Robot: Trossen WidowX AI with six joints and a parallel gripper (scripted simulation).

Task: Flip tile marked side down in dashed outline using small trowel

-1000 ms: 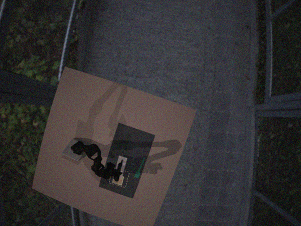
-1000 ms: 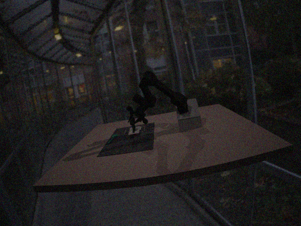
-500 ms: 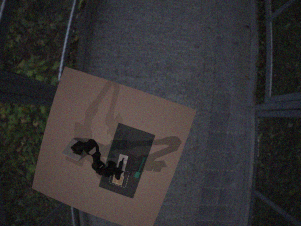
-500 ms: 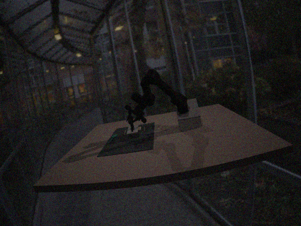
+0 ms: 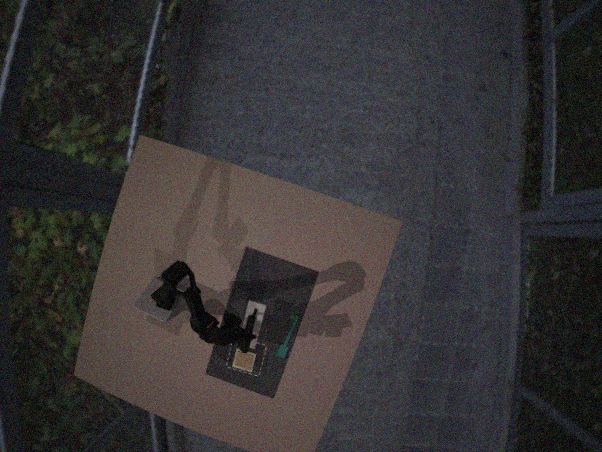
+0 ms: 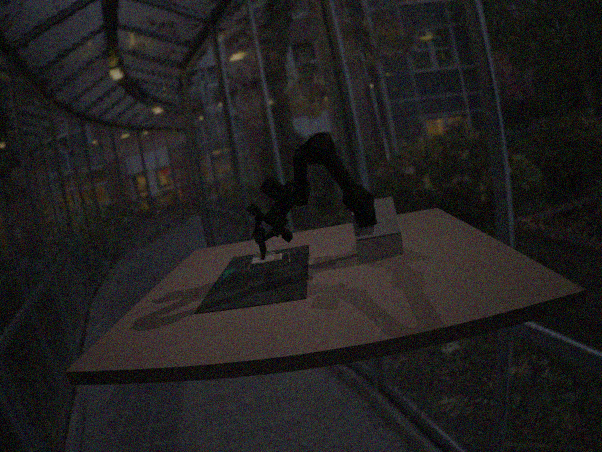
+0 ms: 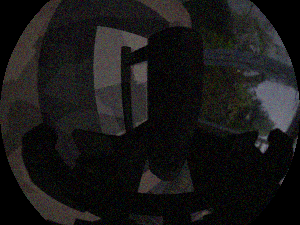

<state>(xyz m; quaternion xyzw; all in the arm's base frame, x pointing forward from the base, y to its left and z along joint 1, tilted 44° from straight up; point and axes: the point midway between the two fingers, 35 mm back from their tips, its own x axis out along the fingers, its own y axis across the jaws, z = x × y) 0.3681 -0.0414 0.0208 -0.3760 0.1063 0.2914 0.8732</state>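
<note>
The dark mat is 140 mm below my gripper tip. Also, from my gripper tip: green trowel 140 mm ahead, 30 mm to the right, 120 mm below; tile 20 mm behind, 180 mm to the right, 120 mm below.
</note>
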